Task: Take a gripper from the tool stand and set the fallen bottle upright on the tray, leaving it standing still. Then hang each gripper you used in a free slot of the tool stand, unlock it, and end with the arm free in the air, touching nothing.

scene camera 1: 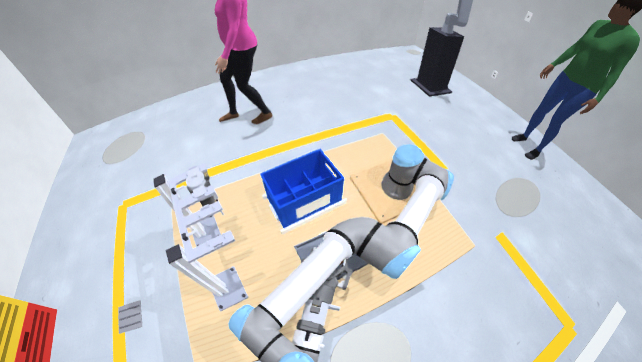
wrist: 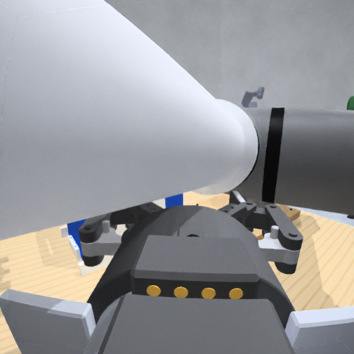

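Seen in the pictures: arm's base, link origin: (scene camera 1: 397,186).
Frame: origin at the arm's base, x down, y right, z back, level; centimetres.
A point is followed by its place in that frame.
Observation:
The fallen bottle does not show in either view; the arm or the gripper may hide it. The grey tray (scene camera 1: 306,249) @(x 1.9, y -13.6, z -48.2 cm) lies on the table, partly covered by the forearm. My adaptive gripper (scene camera 1: 341,274) (wrist: 193,220) is on the arm, low beside the tray's near side. Its finger linkages are spread wide and it looks open; its fingertips are hidden in the wrist view. The tool stand (scene camera 1: 235,286) @(x 1.2, y -20.2, z -78.6 cm) is at the table's left, with another gripper (scene camera 1: 199,187) hanging in its far slot.
A blue divided crate (scene camera 1: 280,212) @(x -11.9, y -2.4, z -53.7 cm) (wrist: 75,231) stands behind the tray. The arm's base (scene camera 1: 398,182) @(x -9.4, y -4.0, z -4.2 cm) is at the right of the table (scene camera 1: 260,270) @(x 2.4, y -16.2, z -67.9 cm). A person in pink (scene camera 1: 235,30) and a person in green (scene camera 1: 597,55) are on the floor beyond.

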